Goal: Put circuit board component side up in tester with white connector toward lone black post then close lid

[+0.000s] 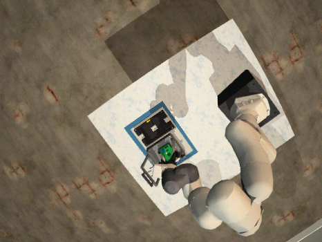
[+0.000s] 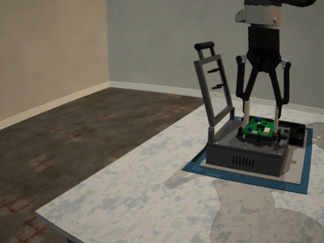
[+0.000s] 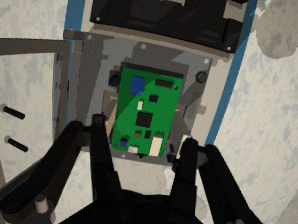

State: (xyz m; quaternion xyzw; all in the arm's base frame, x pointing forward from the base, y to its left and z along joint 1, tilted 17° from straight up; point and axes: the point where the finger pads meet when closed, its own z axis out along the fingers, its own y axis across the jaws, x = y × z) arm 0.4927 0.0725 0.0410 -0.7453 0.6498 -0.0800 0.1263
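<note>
Right now my hand is 2 cm above the green circuit board. From my hand the other things lie so: tester nest (1 cm ahead, 1 cm to the left, 4 cm below); then tester lid (12 cm ahead, 2 cm to the left, 8 cm above).
</note>
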